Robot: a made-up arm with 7 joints. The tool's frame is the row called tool.
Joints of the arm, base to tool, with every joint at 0 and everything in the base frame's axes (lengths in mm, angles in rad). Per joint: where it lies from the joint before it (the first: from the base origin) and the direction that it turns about. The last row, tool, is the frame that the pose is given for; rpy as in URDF.
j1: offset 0 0 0 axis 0.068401 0.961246 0.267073
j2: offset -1 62 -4 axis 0.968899 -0.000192 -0.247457
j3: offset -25 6 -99 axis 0.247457 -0.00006 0.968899
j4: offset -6 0 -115 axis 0.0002 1 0.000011
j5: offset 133 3 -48 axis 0.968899 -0.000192 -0.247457
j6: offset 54 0 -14 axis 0.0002 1 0.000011
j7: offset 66 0 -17 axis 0.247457 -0.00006 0.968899
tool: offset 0 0 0 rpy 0 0.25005 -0.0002
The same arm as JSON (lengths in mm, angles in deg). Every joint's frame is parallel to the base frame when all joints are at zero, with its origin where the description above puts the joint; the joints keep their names.
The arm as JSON. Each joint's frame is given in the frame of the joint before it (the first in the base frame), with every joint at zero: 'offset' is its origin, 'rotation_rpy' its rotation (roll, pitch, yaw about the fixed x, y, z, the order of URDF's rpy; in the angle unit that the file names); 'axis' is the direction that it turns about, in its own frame. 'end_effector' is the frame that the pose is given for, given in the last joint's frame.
{"length_unit": "mm", "angle_unit": "deg", "chain": [{"id": "j1", "offset": [0.0, 0.0, 0.0], "rotation_rpy": [0.0, 0.0, 0.0], "axis": [0.068403, 0.961235, 0.26711]}, {"id": "j2", "offset": [-1.0, 62.0, -4.0], "rotation_rpy": [0.0, 0.0, 0.0], "axis": [0.968889, -0.0002, -0.247497]}, {"id": "j3", "offset": [-25.0, 6.0, -99.0], "rotation_rpy": [0.0, 0.0, 0.0], "axis": [0.247497, -0.0001, 0.968889]}, {"id": "j4", "offset": [-6.0, 0.0, -115.0], "rotation_rpy": [0.0, 0.0, 0.0], "axis": [0.0002, 1.0, 0.0]}, {"id": "j5", "offset": [133.0, 3.0, -48.0], "rotation_rpy": [0.0, 0.0, 0.0], "axis": [0.968889, -0.0002, -0.247497]}, {"id": "j6", "offset": [54.0, 0.0, -14.0], "rotation_rpy": [0.0, 0.0, 0.0], "axis": [0.0002, 1.0, 0.0]}, {"id": "j7", "offset": [66.0, 0.0, -17.0], "rotation_rpy": [0.0, 0.0, 0.0], "axis": [0.247497, -0.0001, 0.968889]}], "end_effector": {"offset": [0.0, 0.0, 0.0], "rotation_rpy": [0.0, 14.33, -0.01]}}
